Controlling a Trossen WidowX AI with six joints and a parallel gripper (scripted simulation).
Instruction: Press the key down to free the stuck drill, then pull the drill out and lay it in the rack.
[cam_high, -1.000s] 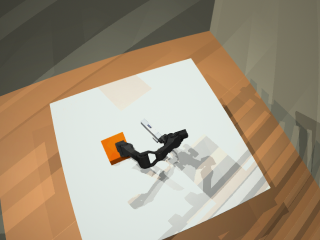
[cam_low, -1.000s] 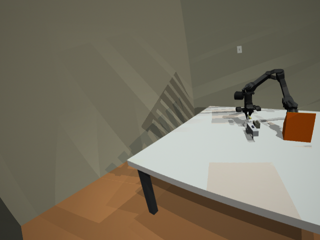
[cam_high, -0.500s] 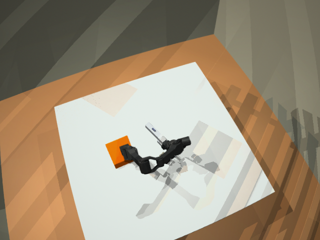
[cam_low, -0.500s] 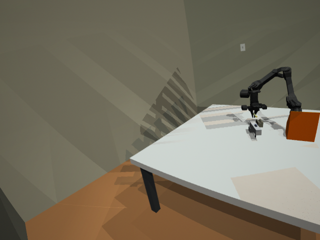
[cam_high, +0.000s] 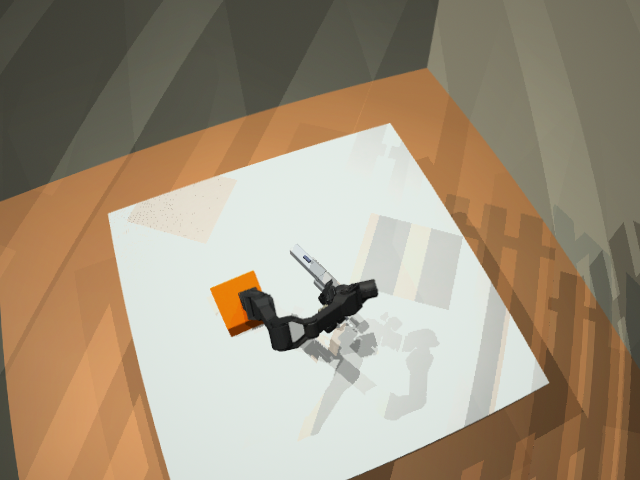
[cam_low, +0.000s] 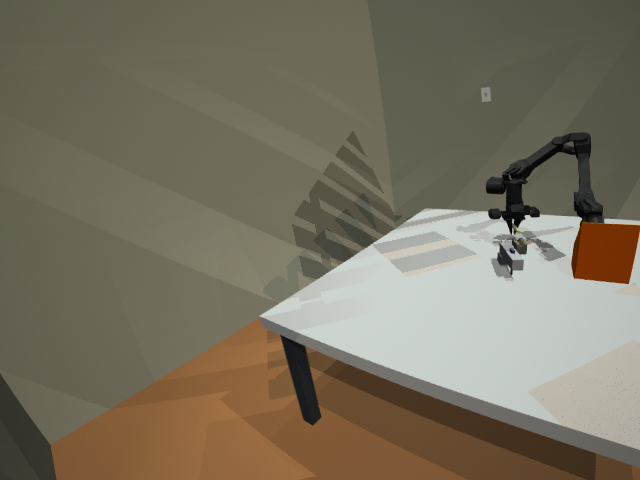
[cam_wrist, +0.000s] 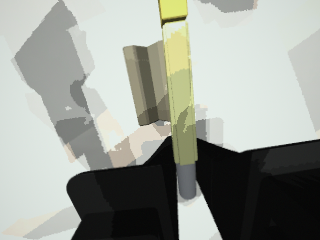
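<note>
Right now my gripper tip is 40 mm to the right of the drill, 40 mm below it and 10 mm past it. The rest, counted from my gripper tip: blue key: 250 mm to the left, 20 mm behind; rack: 40 mm to the left, 30 mm below, 30 mm behind.
</note>
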